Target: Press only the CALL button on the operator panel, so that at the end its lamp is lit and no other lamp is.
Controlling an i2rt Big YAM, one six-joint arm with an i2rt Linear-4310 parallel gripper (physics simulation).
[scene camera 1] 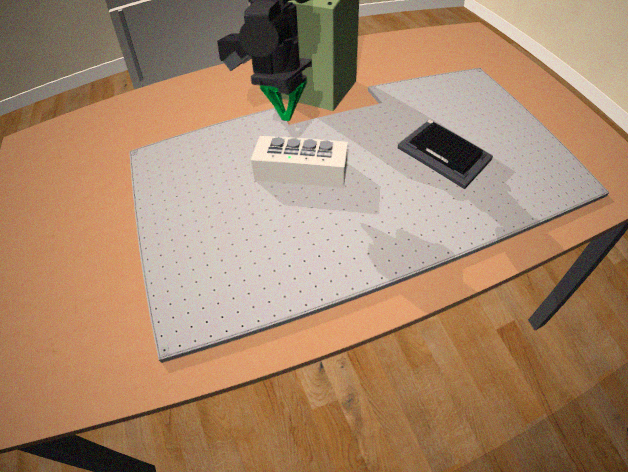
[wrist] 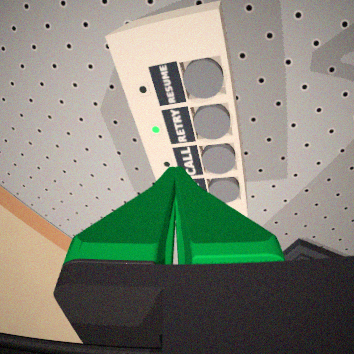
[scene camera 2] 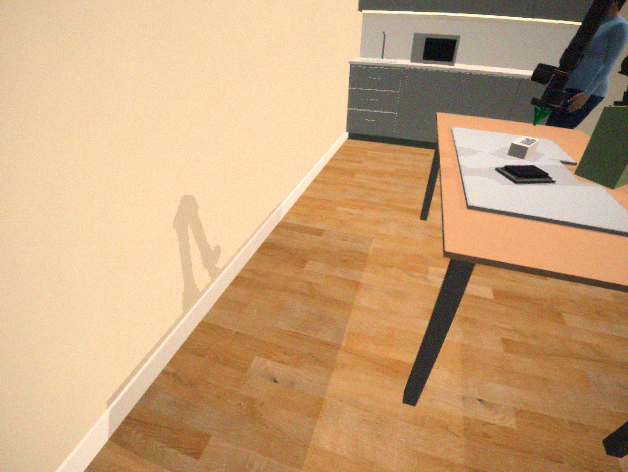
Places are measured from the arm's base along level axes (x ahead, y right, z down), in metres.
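Where they show: gripper, fingertip midpoint: [scene camera 1: 286, 120] [wrist: 174, 177] [scene camera 2: 534, 125].
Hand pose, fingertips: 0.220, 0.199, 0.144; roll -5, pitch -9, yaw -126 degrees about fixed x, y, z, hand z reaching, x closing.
After its pixels a point has its place, as x, y, z.
The cream operator panel [scene camera 1: 299, 173] {0.266, 0.205, 0.233} [scene camera 2: 518, 149] {0.292, 0.123, 0.227} [wrist: 137, 47] {0.204, 0.251, 0.208} stands on the perforated board with a row of grey round buttons. In the wrist view the labels RESUME [wrist: 166, 84] {0.213, 0.224, 0.207}, RETRY [wrist: 178, 125] {0.232, 0.201, 0.207} and CALL [wrist: 188, 161] {0.251, 0.177, 0.207} can be read; the fourth label is mostly hidden by the fingers. The CALL button [wrist: 218, 158] {0.233, 0.164, 0.205} [scene camera 1: 309, 145] {0.239, 0.167, 0.205} is third from the RESUME end. The RETRY lamp [wrist: 155, 129] {0.244, 0.211, 0.207} [scene camera 1: 289, 157] {0.245, 0.212, 0.207} is lit green. The CALL lamp [wrist: 166, 164] {0.264, 0.188, 0.207} and RESUME lamp [wrist: 143, 89] {0.225, 0.233, 0.207} are dark. My gripper [scene camera 1: 286, 119] {0.220, 0.199, 0.144} [scene camera 2: 537, 123] {0.220, 0.199, 0.144} [wrist: 174, 177] {0.220, 0.199, 0.144} is shut and empty, above and behind the panel, not touching it.
A black tray-like device [scene camera 1: 444, 152] {0.365, -0.063, 0.234} [scene camera 2: 525, 173] {0.371, -0.123, 0.235} lies on the perforated board [scene camera 1: 213, 263] {0.339, 0.414, 0.260} [scene camera 2: 487, 195] {0.548, -0.272, 0.260}, right of the panel in scene camera 1. A tall green block [scene camera 1: 342, 55] {0.072, -0.023, 0.149} [scene camera 2: 604, 147] {0.068, -0.030, 0.146} stands behind the board. A person in blue [scene camera 2: 599, 60] stands beyond the table.
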